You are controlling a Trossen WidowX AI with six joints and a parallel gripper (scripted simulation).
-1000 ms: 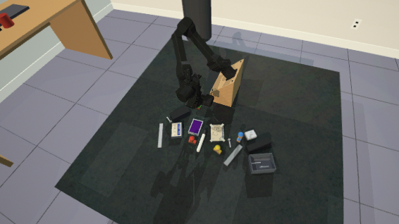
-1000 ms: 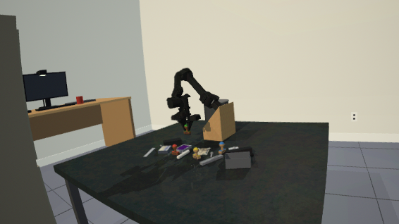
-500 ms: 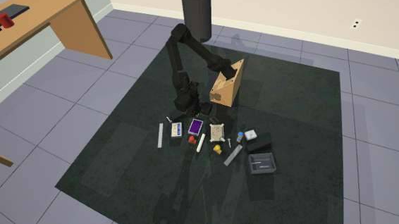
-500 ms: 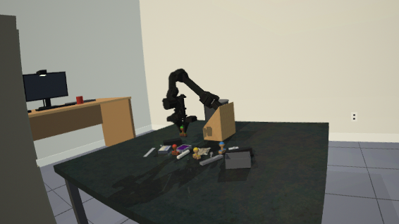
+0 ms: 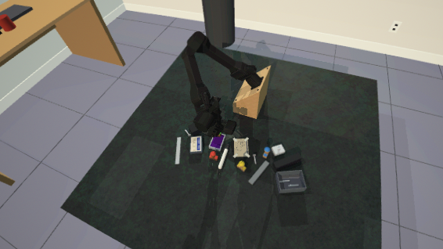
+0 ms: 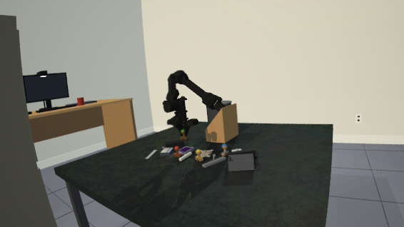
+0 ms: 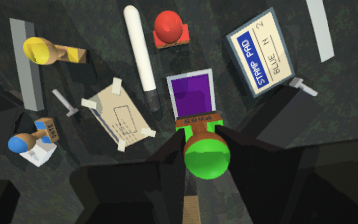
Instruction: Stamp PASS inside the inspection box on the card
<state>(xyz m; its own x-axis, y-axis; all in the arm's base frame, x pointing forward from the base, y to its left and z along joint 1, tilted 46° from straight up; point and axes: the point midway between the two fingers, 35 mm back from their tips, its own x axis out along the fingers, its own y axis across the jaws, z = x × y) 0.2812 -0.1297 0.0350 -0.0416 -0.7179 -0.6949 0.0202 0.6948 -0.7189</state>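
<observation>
My gripper tip is now 90 mm above the purple ink pad. The rest, counted from my gripper tip: green-knobbed PASS stamp right at my gripper tip; white marker 80 mm below, 60 mm to the left, 50 mm ahead; red stamp 90 mm ahead, 70 mm below, 20 mm to the left.
</observation>
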